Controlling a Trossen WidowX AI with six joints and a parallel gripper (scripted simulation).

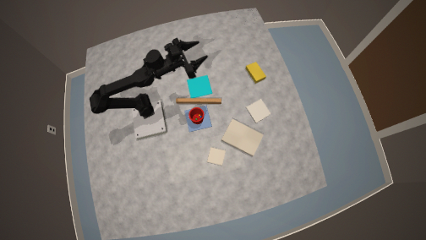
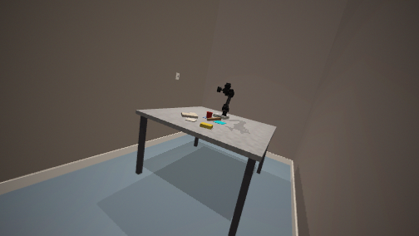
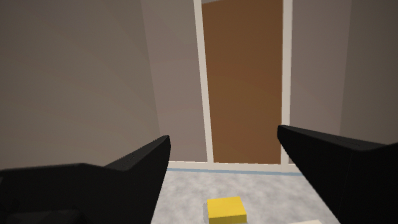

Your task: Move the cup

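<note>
My gripper tip is now 11 cm past the red cup, 14 cm to the left of it and 34 cm above it. From my gripper tip the other things lie so: teal pad (3 cm behind, 3 cm to the left, 38 cm below); then light blue pad (11 cm behind, 14 cm to the right, 38 cm below); then wooden bar (7 cm behind, 6 cm to the right, 37 cm below).
</note>
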